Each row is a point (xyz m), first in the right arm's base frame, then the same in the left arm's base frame.
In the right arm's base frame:
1: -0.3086 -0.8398 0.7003
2: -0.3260 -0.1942 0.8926
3: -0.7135 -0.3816 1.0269
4: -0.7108 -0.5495 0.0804
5: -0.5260 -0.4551 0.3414
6: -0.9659 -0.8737 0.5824
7: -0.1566 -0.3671 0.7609
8: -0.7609 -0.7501 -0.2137
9: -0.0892 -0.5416 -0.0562
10: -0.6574 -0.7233 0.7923
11: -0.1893 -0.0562 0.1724
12: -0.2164 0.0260 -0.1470
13: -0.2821 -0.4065 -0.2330
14: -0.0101 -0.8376 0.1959
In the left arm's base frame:
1: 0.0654 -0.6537 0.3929
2: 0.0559 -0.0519 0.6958
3: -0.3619 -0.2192 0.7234
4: -0.1914 -0.2231 -0.2226
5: -0.0534 -0.1936 0.0795
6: -0.5585 -0.6005 0.1582
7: 0.2350 -0.2161 0.5658
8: -0.1985 -0.3646 -0.5530
9: 0.4439 -0.2549 -0.2451
10: -0.2858 -0.5199 0.4428
11: 0.3356 0.1921 0.0487
12: 0.3751 0.3298 -0.2496
13: 0.2976 -0.0729 -0.4245
14: 0.4534 -0.5959 -0.0425

